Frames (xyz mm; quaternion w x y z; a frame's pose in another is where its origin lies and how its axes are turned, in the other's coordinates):
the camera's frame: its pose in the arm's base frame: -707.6 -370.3 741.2 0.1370 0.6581 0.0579 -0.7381
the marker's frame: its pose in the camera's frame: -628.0 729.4 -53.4 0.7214 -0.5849 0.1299 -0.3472
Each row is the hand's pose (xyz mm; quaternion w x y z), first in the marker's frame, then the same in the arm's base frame.
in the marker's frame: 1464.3 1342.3 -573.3 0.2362 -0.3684 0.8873 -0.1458
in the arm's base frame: 180.4 398.1 -12.7 0.4806 -0.3339 -0.6035 -0.5417
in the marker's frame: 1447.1 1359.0 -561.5 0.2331 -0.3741 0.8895 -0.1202
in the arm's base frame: 201.7 381.9 -13.0 0.4684 -0.3506 -0.5923 -0.5539
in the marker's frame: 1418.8 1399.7 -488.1 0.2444 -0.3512 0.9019 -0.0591
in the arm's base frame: 241.9 310.0 -45.5 0.4574 -0.4107 -0.5639 -0.5515
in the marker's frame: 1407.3 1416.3 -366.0 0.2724 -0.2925 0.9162 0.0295
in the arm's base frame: 247.6 200.5 -102.9 0.4484 -0.5071 -0.5185 -0.5225
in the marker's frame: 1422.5 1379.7 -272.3 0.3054 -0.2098 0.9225 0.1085
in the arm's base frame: 197.4 121.3 -142.5 0.4481 -0.6006 -0.4683 -0.4681
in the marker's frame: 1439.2 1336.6 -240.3 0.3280 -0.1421 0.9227 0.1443
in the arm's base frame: 148.1 95.6 -150.7 0.4587 -0.6520 -0.4366 -0.4170
